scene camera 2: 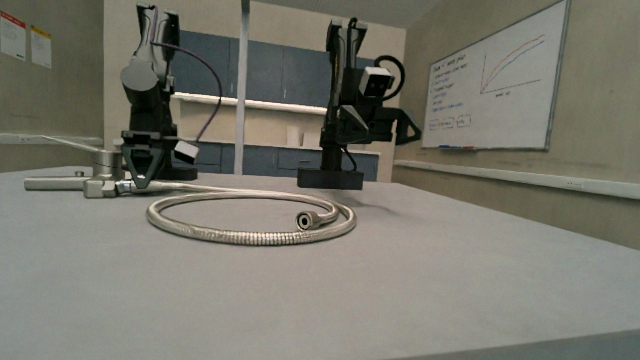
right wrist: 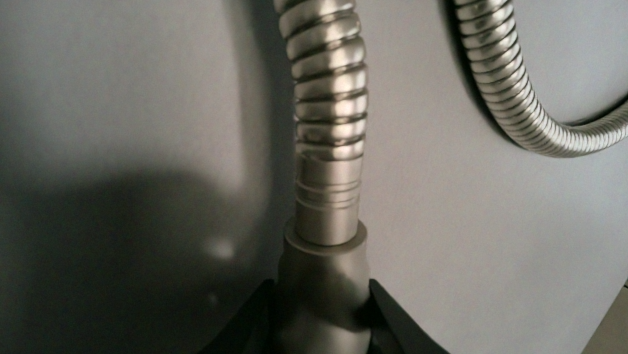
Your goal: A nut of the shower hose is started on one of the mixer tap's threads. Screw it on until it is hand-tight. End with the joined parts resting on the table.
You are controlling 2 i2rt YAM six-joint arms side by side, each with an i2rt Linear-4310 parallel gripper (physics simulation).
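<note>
The mixer tap rests on the table at the far left in scene camera 2, its lever pointing up and left. The shower hose lies in a loop on the table, with its free end nut facing the camera. The hose's other nut is in line with the tap's outlet at the tap's right side; the joint itself is hidden in the right wrist view. My right gripper is shut on this nut, low at the table. My left gripper is open and empty, raised above the table.
The grey table carries the tap and hose. The left arm's black base stands at the table's back, right of the hose loop's middle. The right arm's base stands behind the tap. A whiteboard hangs on the right wall.
</note>
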